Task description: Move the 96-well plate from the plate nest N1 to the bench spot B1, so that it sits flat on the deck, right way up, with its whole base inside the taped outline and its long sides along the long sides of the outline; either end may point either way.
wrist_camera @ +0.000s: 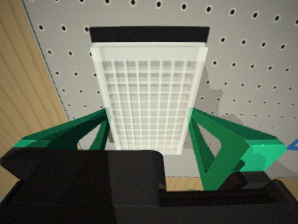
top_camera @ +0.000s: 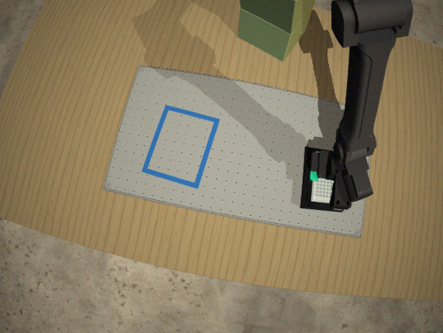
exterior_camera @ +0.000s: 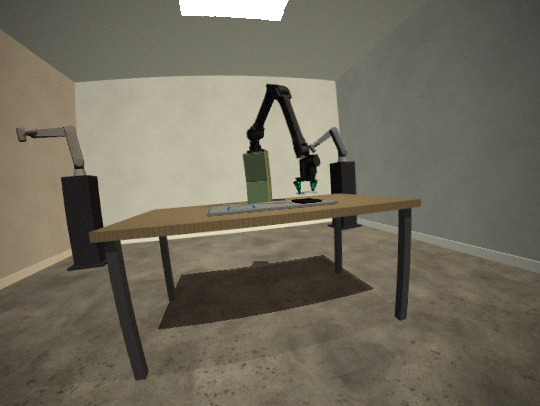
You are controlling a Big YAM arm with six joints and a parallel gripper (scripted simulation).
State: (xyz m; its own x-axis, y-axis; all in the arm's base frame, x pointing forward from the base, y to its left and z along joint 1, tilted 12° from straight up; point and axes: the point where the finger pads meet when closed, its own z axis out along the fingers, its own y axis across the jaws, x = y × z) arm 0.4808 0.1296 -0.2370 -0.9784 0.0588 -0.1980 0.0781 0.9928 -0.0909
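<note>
Right now my hand is 5 cm above the black plate nest N1. Round my hand: white 96-well plate (right at my hand).
</note>
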